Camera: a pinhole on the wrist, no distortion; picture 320 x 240 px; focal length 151.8 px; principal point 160.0 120.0 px. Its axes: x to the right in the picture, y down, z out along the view. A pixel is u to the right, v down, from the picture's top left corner.
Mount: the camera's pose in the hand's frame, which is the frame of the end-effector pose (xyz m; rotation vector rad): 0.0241 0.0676 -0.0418 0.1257 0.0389 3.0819
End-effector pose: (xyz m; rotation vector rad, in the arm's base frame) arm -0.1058 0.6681 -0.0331 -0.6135 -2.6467 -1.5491
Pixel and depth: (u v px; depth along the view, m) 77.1 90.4 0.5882
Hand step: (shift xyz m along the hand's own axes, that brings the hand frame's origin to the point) 0.3984 0.1769 0.5152
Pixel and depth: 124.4 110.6 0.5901
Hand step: 0.2123 0.1096 0.5340
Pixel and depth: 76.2 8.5 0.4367
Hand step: 0.3177 0.3838 0.3651
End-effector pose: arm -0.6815 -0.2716 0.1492 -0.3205 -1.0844 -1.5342
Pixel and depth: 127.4 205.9 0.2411
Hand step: 0.0878 -0.0661 0.1980
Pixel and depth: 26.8 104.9 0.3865
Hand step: 0.3954 0.0952 0.3149
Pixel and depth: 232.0 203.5 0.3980
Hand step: -0.1433 -0.1309 0.3760
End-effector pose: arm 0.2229 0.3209 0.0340 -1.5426 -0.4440 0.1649
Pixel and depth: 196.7 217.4 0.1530
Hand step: -0.0056 -0.0247 0.1163
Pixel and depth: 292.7 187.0 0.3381
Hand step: -0.2506 -0.0565 0.3230
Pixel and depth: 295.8 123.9 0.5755
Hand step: -0.4418 0.0958 0.5735
